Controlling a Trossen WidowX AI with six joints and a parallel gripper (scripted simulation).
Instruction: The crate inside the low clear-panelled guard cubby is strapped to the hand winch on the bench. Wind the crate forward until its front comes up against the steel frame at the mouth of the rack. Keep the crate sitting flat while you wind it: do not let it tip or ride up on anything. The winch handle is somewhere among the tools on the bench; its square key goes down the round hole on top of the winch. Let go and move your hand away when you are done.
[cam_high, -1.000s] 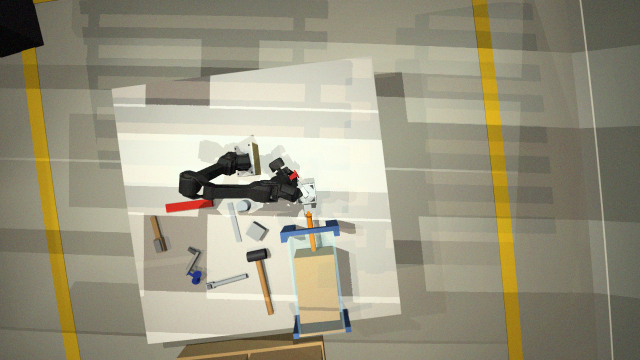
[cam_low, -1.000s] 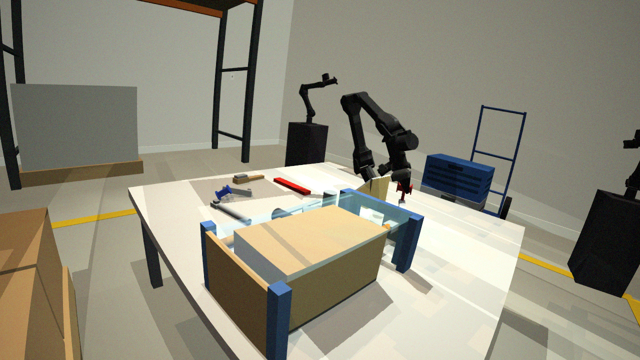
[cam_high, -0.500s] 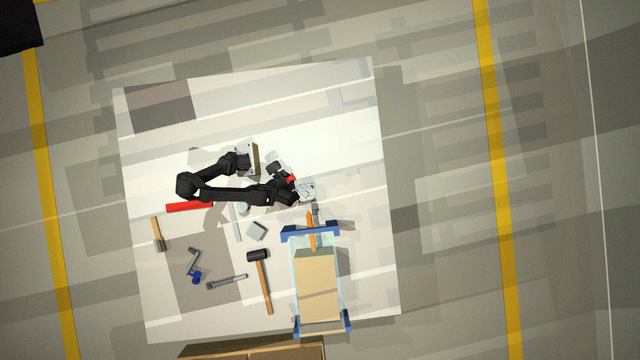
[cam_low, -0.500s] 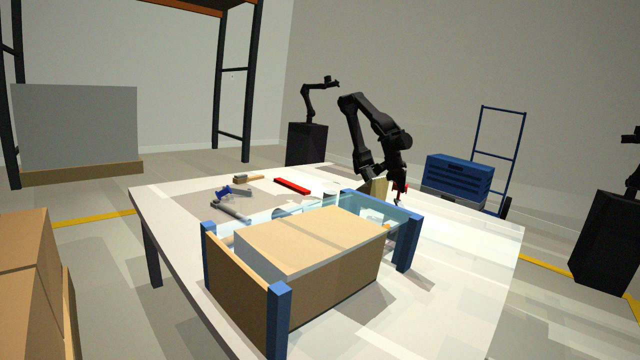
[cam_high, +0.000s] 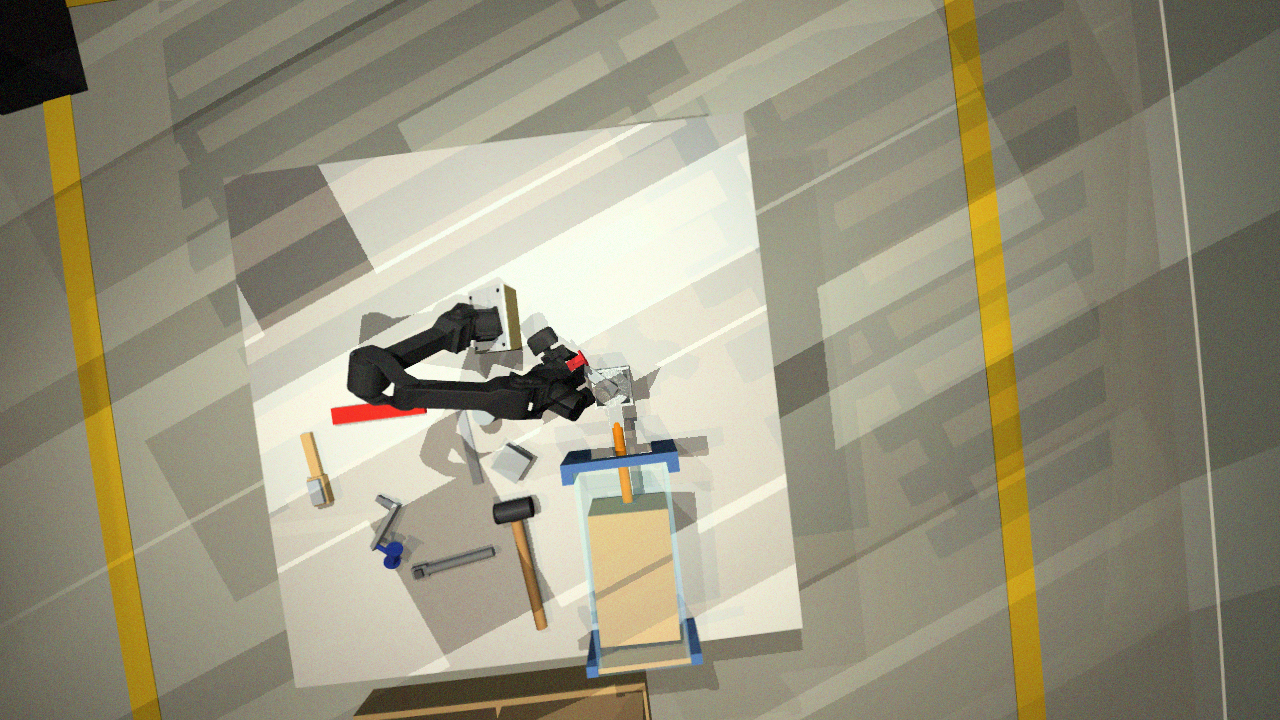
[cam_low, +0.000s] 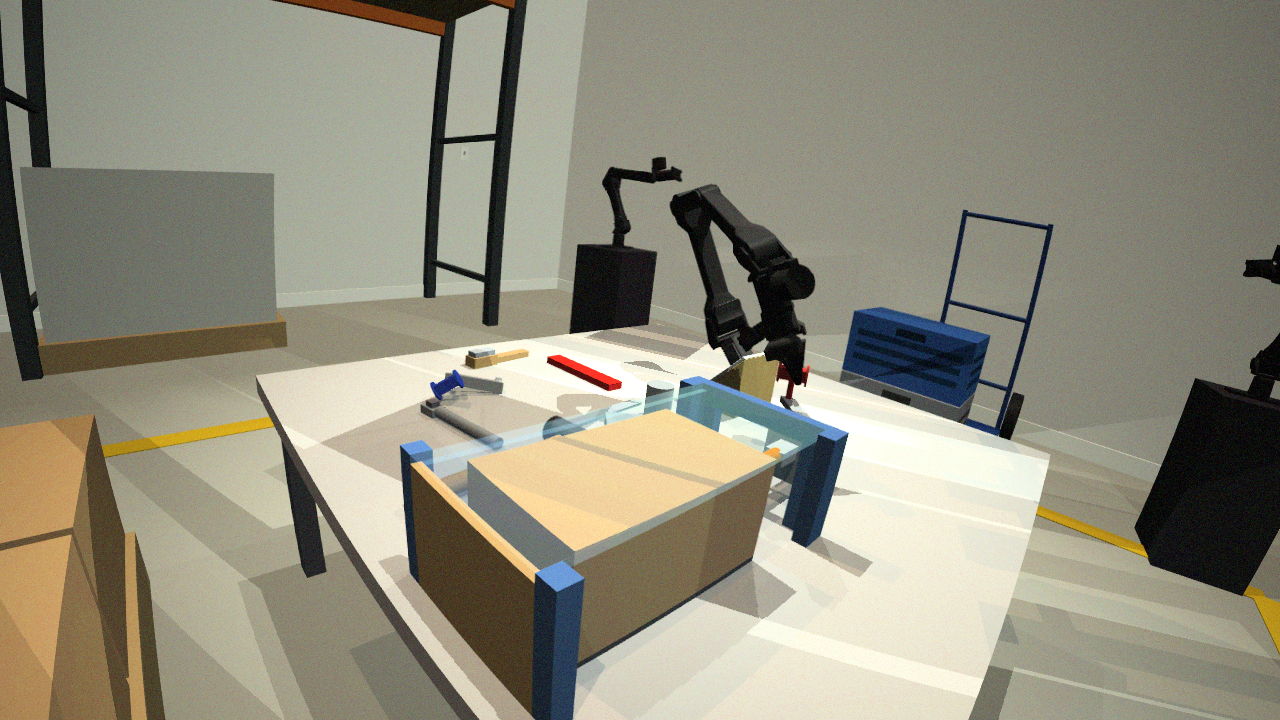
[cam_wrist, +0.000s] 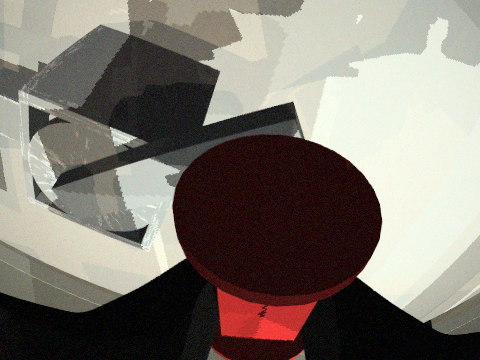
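The red-knobbed winch handle lies 30 mm below my gripper tip, 30 mm ahead of it and 10 mm to the left of it. Round my gripper tip: grey block 240 mm to the right, 200 mm ahead, 120 mm below; winch 100 mm below, 60 mm ahead, 40 mm to the left; red knob 10 mm to the right.
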